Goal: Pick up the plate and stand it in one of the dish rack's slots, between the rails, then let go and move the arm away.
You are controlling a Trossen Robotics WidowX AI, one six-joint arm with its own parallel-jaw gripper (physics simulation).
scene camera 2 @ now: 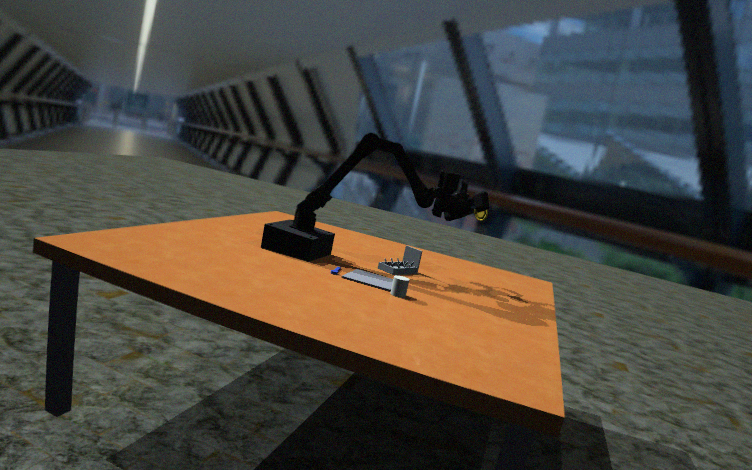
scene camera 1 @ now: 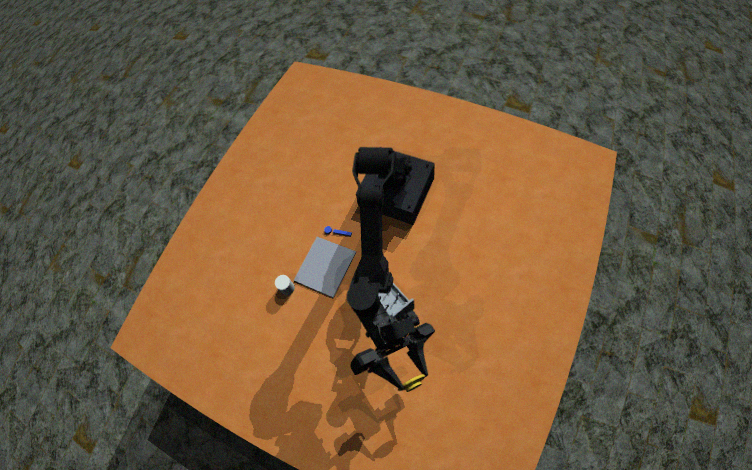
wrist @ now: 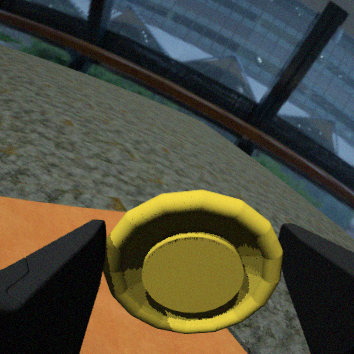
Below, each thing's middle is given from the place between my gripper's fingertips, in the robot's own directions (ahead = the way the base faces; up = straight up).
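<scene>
My gripper is 180 mm past the grey dish rack (scene camera 2: 410,264), 200 mm to the left of it, and 220 mm above it. The yellow plate (wrist: 195,261) is 10 mm below my hand and 10 mm to the right of it; of the things named here it is the nearest to my gripper, going by their middles. Then there is the grey mat (scene camera 1: 326,263), which I find 160 mm behind my hand, 410 mm to the right of it and 250 mm below it.
</scene>
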